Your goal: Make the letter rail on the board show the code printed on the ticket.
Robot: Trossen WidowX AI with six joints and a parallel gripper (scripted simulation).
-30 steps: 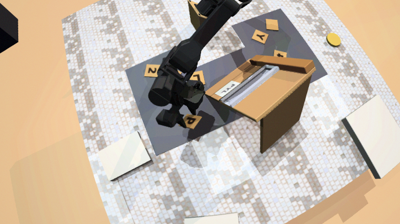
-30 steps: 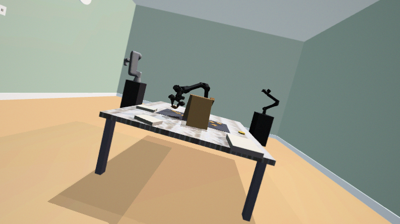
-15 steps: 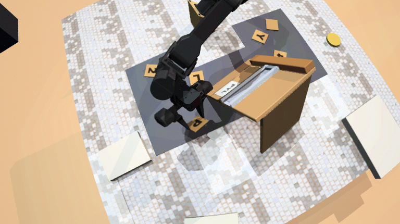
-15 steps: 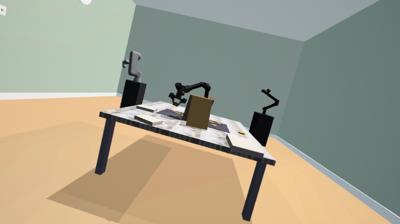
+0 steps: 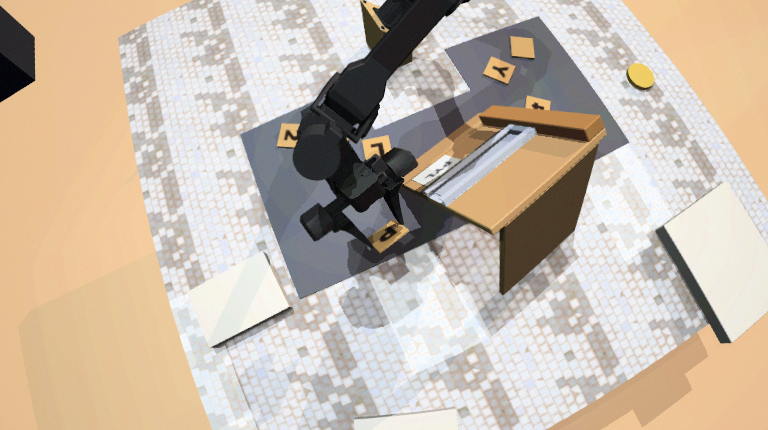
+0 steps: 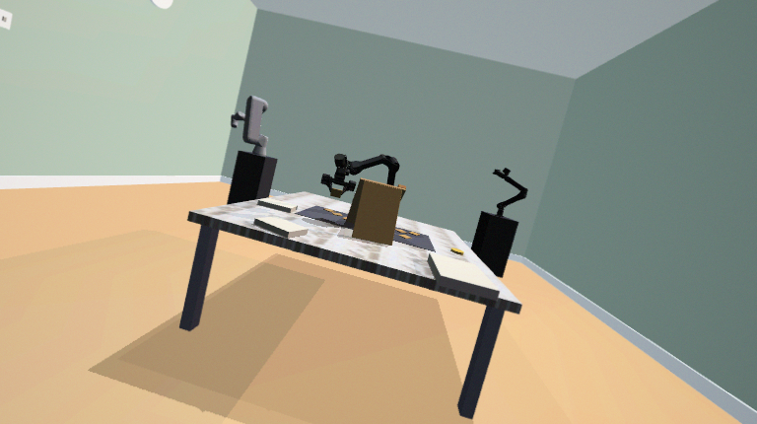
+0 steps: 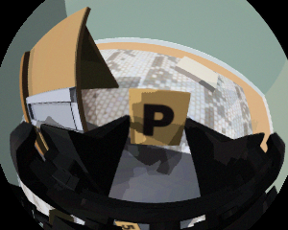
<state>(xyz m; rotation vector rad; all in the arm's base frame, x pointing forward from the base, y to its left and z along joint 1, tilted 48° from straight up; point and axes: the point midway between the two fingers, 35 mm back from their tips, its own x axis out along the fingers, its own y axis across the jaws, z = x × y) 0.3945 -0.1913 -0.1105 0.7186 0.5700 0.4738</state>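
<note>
My gripper tip is now right at the P tile. Also, from my gripper tip: white ticket: 14 cm to the left, 8 cm behind, 7 cm below; L tile: 20 cm behind, 16 cm below, 7 cm to the left; dark mat: 22 cm behind, 20 cm to the left, 16 cm below.
</note>
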